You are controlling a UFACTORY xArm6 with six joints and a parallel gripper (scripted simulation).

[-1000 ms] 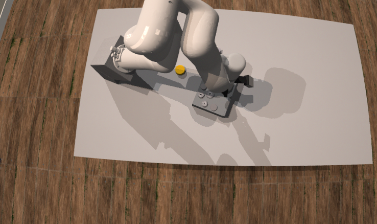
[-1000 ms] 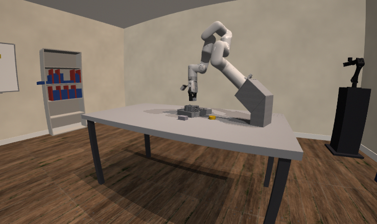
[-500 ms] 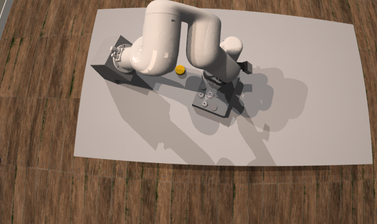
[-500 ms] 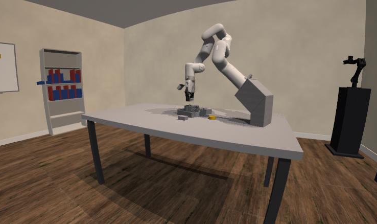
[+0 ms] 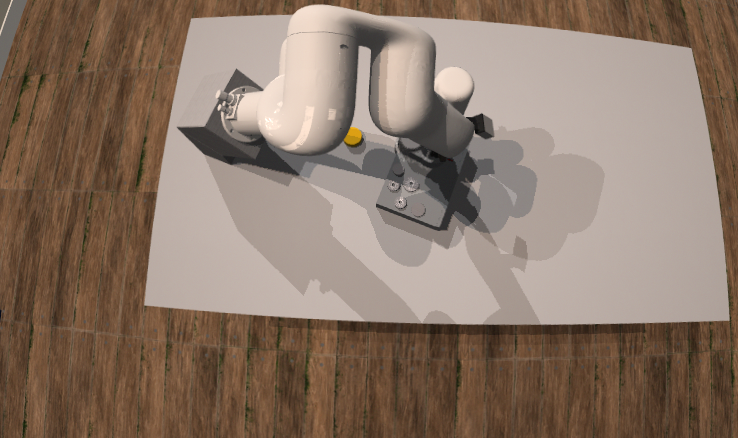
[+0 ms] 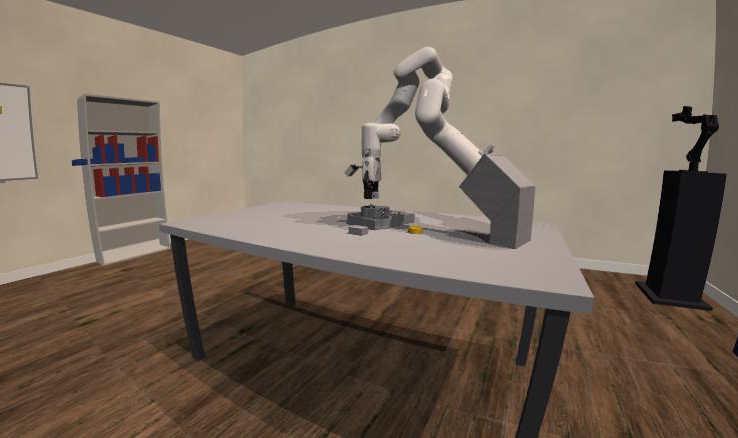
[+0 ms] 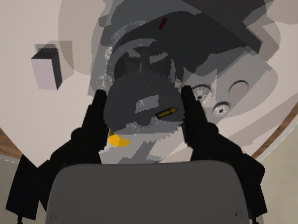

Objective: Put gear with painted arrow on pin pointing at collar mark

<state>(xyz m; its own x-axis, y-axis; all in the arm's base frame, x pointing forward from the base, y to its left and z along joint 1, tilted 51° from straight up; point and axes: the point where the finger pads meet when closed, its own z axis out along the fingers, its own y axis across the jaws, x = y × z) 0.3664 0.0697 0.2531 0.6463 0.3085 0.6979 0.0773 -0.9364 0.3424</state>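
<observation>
The gear lies right at my hand. Round my hand: small grey block (160 mm to the left, 120 mm below, 30 mm behind); then yellow disc (210 mm behind, 120 mm below, 40 mm to the left).
</observation>
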